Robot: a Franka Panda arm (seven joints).
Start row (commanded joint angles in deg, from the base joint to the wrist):
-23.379 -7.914 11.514 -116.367 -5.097 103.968 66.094
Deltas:
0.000 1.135 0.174 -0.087 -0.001 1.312 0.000
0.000 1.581 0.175 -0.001 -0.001 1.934 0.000
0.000 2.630 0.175 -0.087 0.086 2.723 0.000
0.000 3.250 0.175 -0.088 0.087 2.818 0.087
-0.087 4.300 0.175 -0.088 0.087 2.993 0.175
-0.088 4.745 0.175 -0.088 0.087 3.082 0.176
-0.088 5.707 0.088 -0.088 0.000 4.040 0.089
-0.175 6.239 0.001 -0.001 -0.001 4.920 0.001
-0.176 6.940 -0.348 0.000 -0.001 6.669 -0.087
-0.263 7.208 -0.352 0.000 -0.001 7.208 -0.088
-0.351 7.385 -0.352 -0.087 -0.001 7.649 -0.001
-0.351 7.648 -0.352 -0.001 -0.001 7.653 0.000
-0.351 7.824 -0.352 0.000 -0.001 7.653 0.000
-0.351 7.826 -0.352 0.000 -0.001 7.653 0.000
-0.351 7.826 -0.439 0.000 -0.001 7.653 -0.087
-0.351 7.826 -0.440 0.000 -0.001 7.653 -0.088
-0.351 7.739 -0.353 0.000 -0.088 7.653 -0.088
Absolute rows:
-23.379 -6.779 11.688 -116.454 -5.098 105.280 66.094
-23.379 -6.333 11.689 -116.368 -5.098 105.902 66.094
-23.379 -5.284 11.689 -116.454 -5.011 106.691 66.094
-23.379 -4.664 11.689 -116.455 -5.010 106.786 66.181
-23.466 -3.614 11.689 -116.455 -5.010 106.961 66.269
-23.467 -3.169 11.689 -116.455 -5.010 107.050 66.270
-23.467 -2.207 11.602 -116.455 -5.097 108.008 66.183
-23.554 -1.675 11.515 -116.368 -5.098 108.888 66.095
-23.555 -0.974 11.166 -116.367 -5.098 110.637 66.007
-23.642 -0.706 11.162 -116.367 -5.098 111.176 66.006
-23.730 -0.529 11.162 -116.454 -5.098 111.617 66.093
-23.730 -0.266 11.162 -116.368 -5.098 111.621 66.094
-23.730 -0.090 11.162 -116.367 -5.098 111.621 66.094
-23.730 -0.088 11.162 -116.367 -5.098 111.621 66.094
-23.730 -0.088 11.075 -116.367 -5.098 111.621 66.007
-23.730 -0.088 11.074 -116.367 -5.098 111.621 66.006
-23.730 -0.175 11.161 -116.367 -5.185 111.621 66.006

